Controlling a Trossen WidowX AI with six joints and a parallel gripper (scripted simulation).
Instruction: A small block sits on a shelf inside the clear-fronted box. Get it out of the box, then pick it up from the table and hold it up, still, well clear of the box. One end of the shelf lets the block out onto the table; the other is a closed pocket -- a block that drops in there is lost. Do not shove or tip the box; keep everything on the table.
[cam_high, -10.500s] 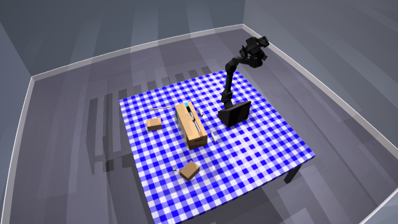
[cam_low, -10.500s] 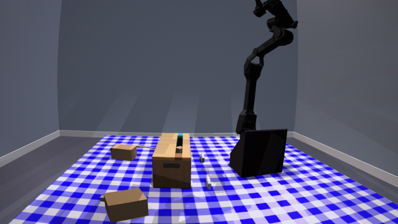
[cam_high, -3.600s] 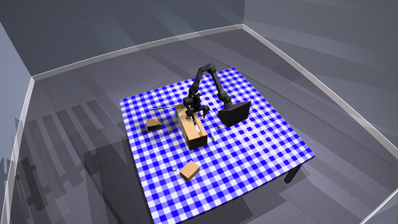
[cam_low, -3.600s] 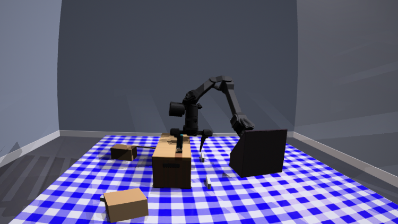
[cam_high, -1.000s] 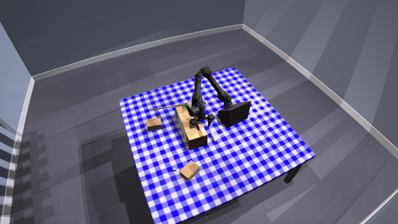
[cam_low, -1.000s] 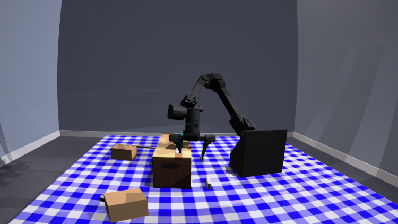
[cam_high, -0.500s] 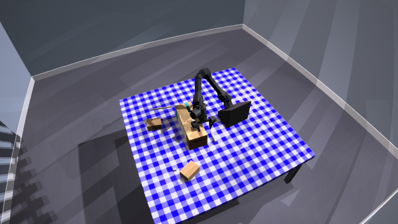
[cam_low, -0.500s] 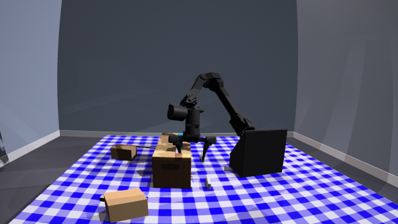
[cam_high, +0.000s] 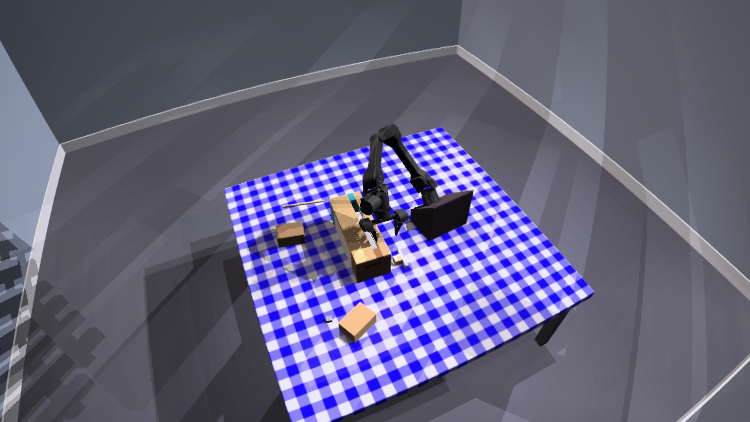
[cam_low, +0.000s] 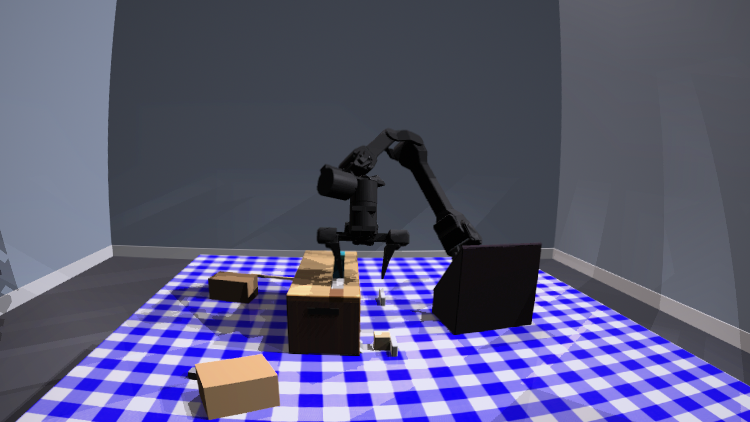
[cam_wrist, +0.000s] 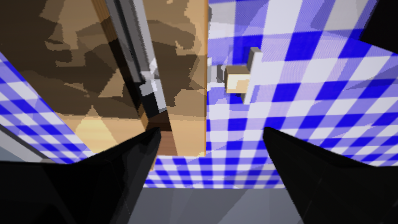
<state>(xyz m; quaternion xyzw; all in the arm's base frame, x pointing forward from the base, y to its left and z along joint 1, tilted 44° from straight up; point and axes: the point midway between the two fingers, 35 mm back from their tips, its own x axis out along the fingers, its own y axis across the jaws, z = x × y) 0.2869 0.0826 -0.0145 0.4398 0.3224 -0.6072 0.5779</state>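
My gripper tip is now 40 mm past the small tan block, 30 mm to the right of it and 130 mm above it. Round my gripper tip: thin stick 160 mm ahead, 500 mm to the right, 140 mm below; then long cardboard box 10 mm ahead, 130 mm to the right, 80 mm below.
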